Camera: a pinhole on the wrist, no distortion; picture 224 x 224 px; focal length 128.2 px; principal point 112.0 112.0 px. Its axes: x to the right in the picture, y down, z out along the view. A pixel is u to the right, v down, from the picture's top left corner.
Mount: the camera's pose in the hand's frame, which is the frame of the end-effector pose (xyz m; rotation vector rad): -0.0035 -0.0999 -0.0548 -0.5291 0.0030 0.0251
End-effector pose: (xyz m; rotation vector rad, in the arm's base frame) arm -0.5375 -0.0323 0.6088 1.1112 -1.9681 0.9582
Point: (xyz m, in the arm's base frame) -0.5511 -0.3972 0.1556
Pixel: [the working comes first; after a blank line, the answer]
In the camera's frame: -0.2219 -0.2076 0.5628

61.4 64.7
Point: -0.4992 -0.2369 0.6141
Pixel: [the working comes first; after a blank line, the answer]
In the camera's frame: 0.0709 -0.1205 0.1816

162.0 27.0
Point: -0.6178 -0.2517 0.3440
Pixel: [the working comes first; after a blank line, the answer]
In the camera's frame: -0.0941 -0.0539 0.4174

83.1 95.4
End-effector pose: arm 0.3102 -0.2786 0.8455 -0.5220 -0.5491 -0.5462
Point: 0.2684 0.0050 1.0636
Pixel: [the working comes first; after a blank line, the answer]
In the camera's frame: 0.0111 -0.0141 0.4505

115.1 108.0
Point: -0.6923 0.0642 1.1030
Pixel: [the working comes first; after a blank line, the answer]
In the camera's frame: -0.6941 -0.6674 0.5133

outside the picture
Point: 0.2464 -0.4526 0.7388
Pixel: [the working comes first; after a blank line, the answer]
In the camera's frame: -0.0482 0.0250 -0.1066

behind the camera
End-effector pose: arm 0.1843 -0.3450 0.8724 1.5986 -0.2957 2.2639
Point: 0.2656 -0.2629 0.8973
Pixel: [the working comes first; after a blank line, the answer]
In the camera's frame: 0.0148 -0.0587 0.0859

134.1 24.3
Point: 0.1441 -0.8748 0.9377
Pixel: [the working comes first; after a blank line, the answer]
In the camera's frame: 0.0018 0.4017 0.5085

112.5 213.3
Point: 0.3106 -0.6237 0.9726
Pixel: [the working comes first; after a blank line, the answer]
In the camera's frame: 0.0183 0.1138 0.4146

117.7 147.2
